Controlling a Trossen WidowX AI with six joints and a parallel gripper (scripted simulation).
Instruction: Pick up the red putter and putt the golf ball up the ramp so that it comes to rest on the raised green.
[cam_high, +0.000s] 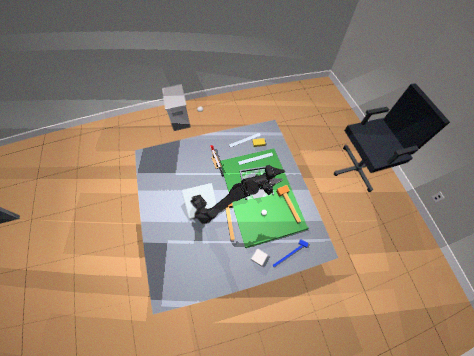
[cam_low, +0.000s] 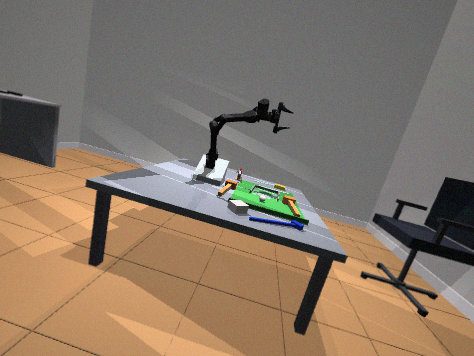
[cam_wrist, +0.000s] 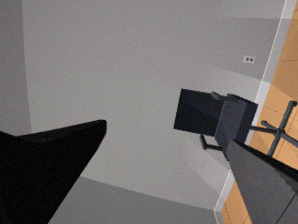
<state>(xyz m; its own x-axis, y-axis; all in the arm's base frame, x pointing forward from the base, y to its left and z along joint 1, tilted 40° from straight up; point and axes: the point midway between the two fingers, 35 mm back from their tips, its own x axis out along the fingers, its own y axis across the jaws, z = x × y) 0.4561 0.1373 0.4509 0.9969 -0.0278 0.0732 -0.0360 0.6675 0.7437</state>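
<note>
The red putter is 270 mm behind my gripper tip, 500 mm to the left of it and 500 mm below it. Also, from my gripper tip: green mat (150 mm to the left, 560 mm below); white golf ball (40 mm behind, 10 mm to the right, 540 mm below); white block (180 mm behind, 300 mm to the right, 540 mm below).
</note>
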